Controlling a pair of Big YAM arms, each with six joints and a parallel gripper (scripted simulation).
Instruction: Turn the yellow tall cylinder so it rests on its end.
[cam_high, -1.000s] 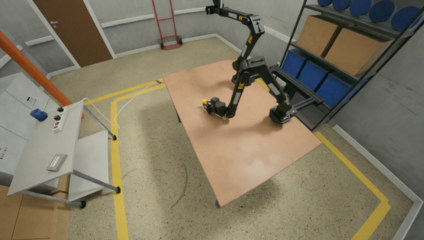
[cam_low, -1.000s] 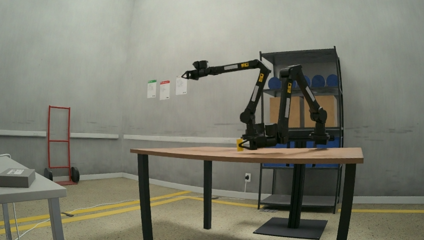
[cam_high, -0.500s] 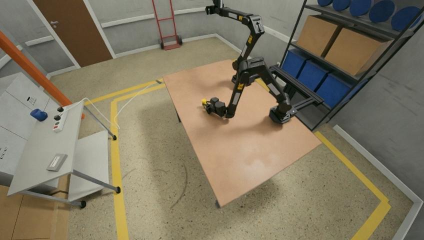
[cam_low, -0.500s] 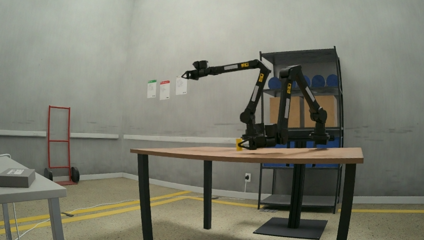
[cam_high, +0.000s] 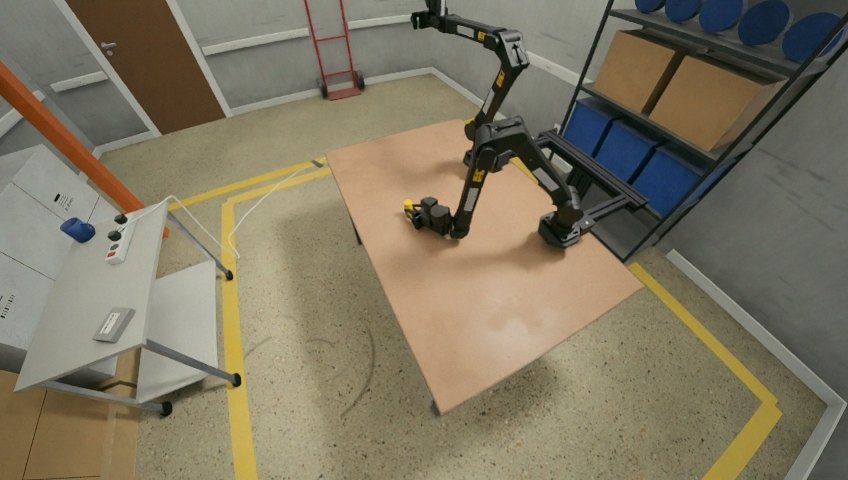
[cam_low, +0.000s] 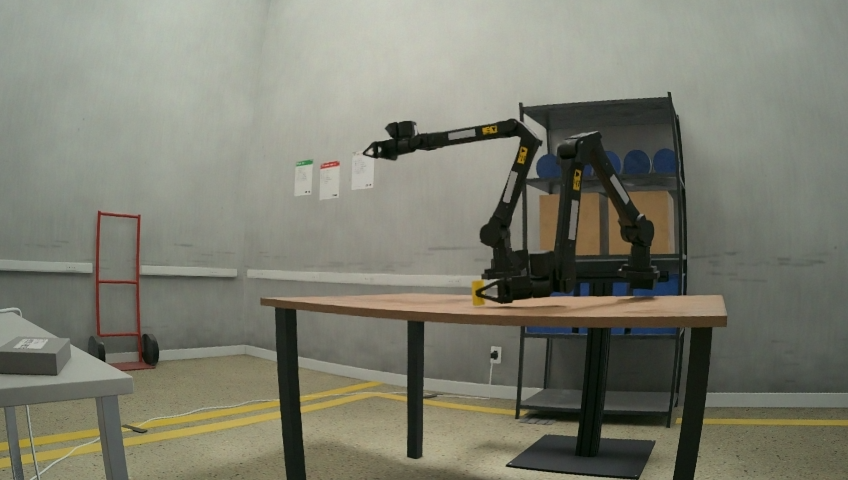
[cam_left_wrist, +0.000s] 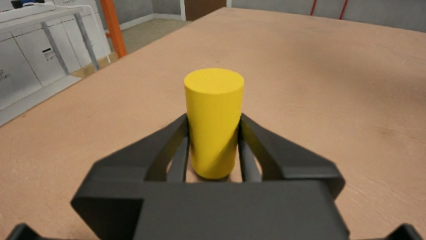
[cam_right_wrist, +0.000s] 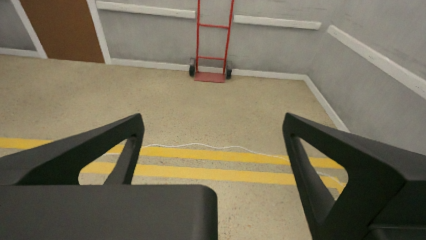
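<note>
The yellow tall cylinder lies right at my left hand.
</note>
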